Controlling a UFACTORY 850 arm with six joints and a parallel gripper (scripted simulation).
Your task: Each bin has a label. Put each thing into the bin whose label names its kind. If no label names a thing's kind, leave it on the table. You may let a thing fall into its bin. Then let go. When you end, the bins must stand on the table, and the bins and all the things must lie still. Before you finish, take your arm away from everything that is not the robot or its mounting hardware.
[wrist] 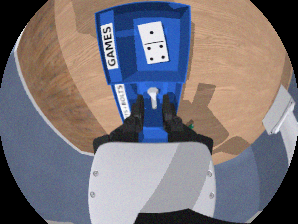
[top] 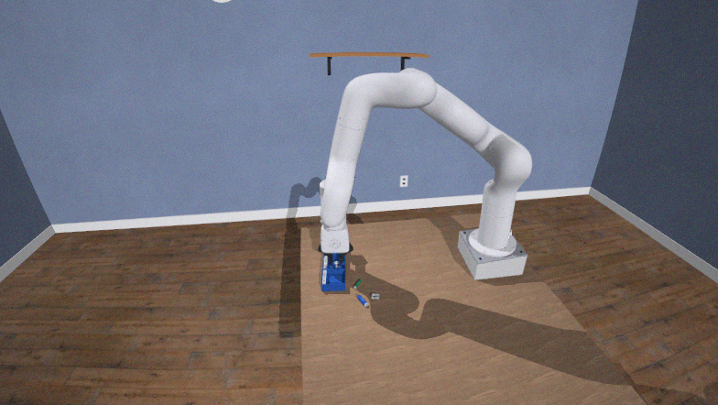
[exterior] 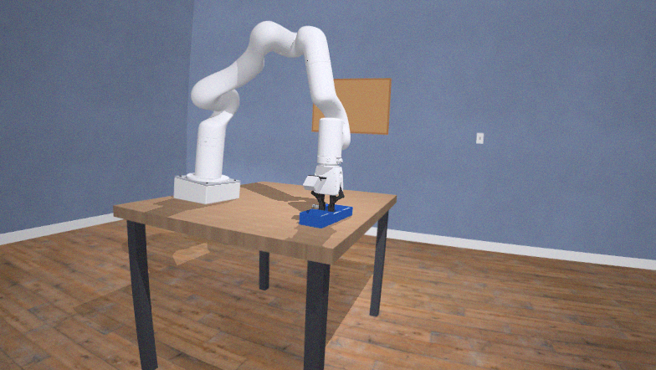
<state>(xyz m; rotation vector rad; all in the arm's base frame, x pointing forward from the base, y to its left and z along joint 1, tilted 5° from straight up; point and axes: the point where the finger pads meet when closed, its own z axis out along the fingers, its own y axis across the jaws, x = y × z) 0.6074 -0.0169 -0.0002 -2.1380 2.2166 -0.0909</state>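
The joined blue bins lies 10 mm ahead of my hand and 20 mm below it. Round my hand: white bolt (10 mm to the right, 30 mm below); white domino-like tile (10 mm behind, 80 mm to the right, 30 mm below); green cylinder (70 mm behind, 100 mm to the left, 30 mm below).
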